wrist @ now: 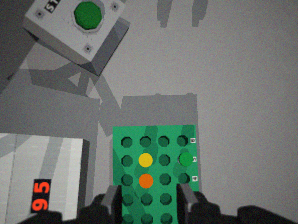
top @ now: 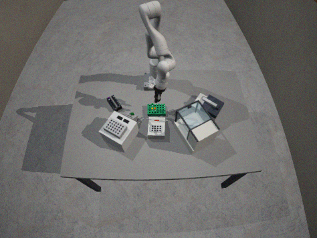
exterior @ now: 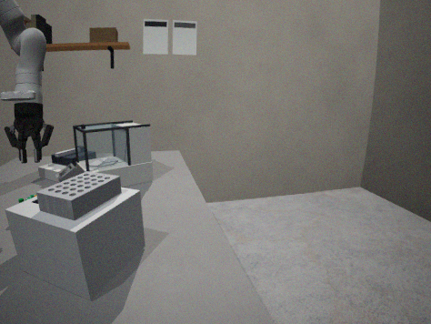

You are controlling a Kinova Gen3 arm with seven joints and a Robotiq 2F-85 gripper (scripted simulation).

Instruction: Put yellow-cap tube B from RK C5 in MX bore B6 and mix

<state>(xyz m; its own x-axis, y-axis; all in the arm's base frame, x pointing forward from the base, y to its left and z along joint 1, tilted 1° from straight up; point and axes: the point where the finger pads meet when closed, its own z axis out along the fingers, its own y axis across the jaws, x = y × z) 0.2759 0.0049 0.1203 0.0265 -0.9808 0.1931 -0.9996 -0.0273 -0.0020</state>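
Right now my hand is 1 cm past the green tube rack and 15 cm above it. Also, from my hand: dry block: 14 cm ahead, 14 cm below; then green start key: 6 cm ahead, 17 cm to the right, 10 cm below; then grey mixer block: 21 cm ahead, 25 cm to the right, 1 cm below.
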